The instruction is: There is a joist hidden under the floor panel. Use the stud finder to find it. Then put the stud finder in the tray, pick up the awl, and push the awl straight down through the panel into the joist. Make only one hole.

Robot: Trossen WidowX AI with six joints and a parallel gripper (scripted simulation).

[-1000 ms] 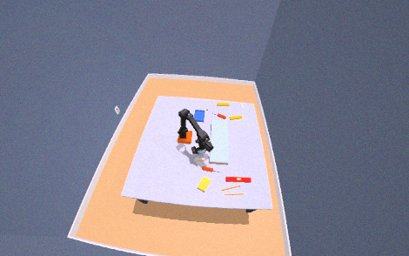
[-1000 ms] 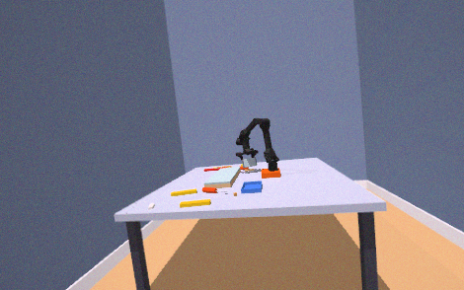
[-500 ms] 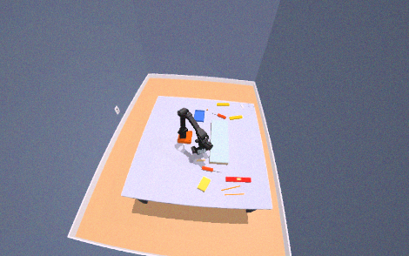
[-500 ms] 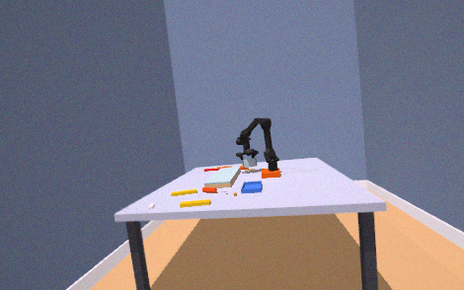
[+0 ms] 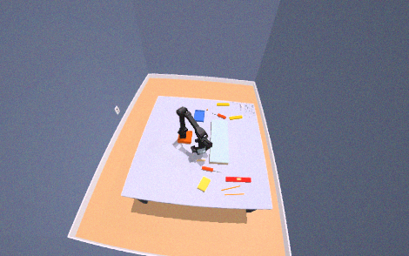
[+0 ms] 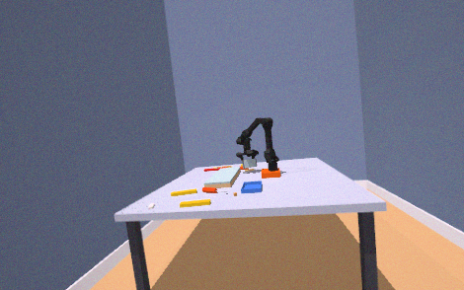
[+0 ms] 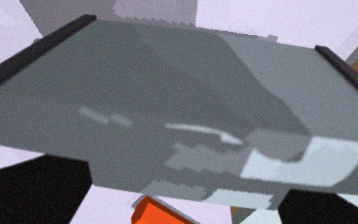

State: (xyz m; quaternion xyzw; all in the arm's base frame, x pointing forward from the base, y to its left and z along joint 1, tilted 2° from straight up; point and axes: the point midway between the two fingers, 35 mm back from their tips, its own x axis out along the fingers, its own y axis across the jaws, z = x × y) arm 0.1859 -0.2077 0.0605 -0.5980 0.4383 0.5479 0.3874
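Right now the stud finder is 2 cm behind my gripper tip. Round my gripper tip: awl 4 cm behind, 5 cm to the right, 7 cm below; red level 33 cm ahead, 25 cm to the right, 6 cm below; yellow block 2 cm ahead, 28 cm to the right, 6 cm below.
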